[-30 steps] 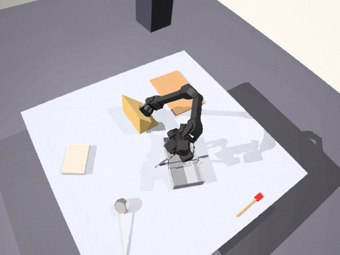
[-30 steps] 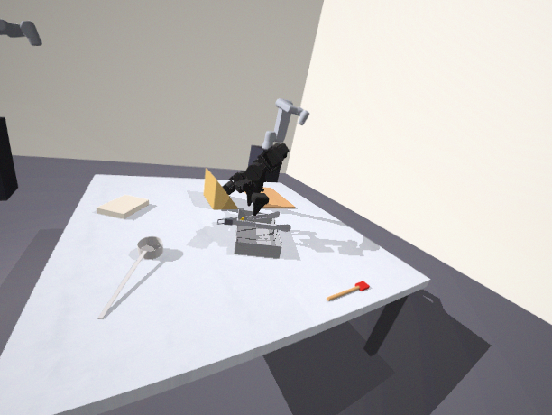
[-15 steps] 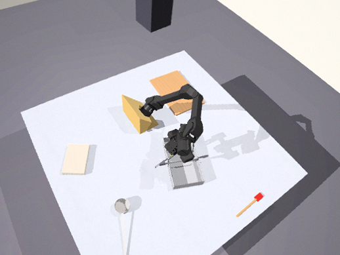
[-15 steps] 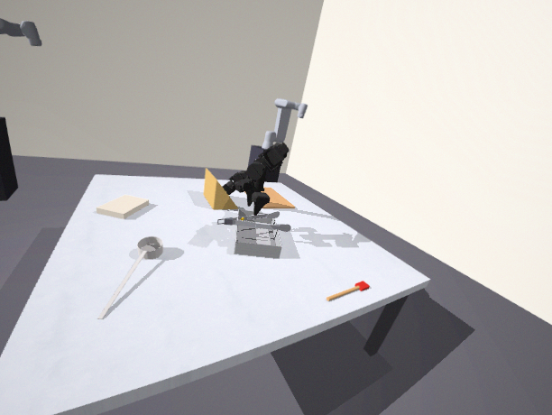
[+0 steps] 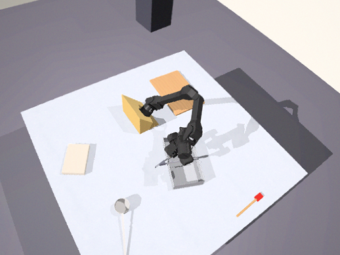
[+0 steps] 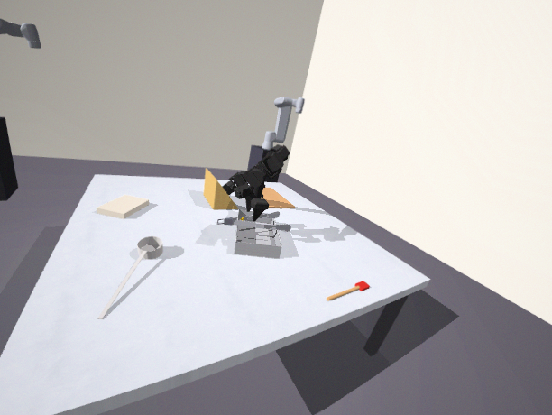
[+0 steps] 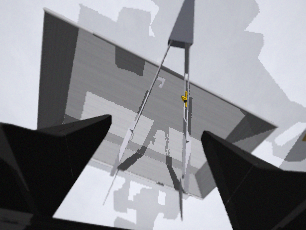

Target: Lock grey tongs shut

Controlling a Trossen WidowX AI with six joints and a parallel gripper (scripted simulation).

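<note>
Now: the grey roasting tin 20 mm ahead of my gripper tip, 30 mm to the left of it and 70 mm below it. The rest, counted from my gripper tip: cream block: 350 mm behind, 440 mm to the right, 80 mm below; then wooden board: 420 mm behind, 370 mm to the left, 90 mm below.
</note>
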